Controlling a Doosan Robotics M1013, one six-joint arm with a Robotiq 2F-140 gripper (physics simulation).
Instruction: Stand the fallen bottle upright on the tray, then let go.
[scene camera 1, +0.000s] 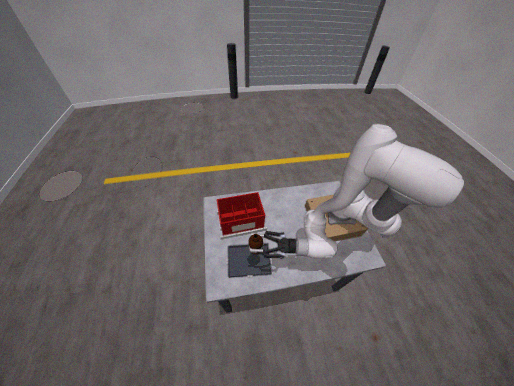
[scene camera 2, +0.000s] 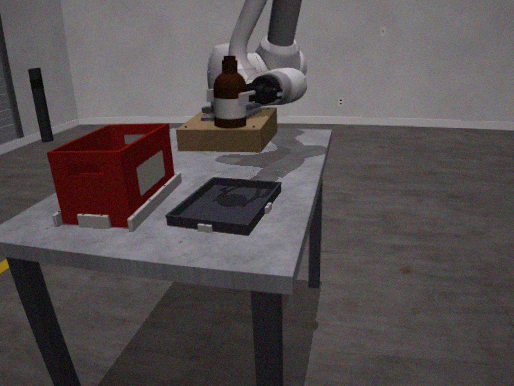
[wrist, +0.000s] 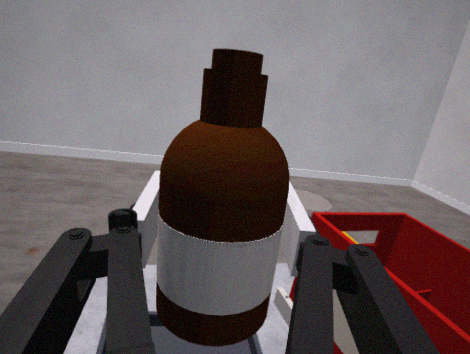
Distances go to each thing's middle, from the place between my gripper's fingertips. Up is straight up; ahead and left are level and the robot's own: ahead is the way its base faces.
Labels:
Now: hand 30 mm past the brown bottle (scene camera 2: 227, 114) and 10 mm below it.

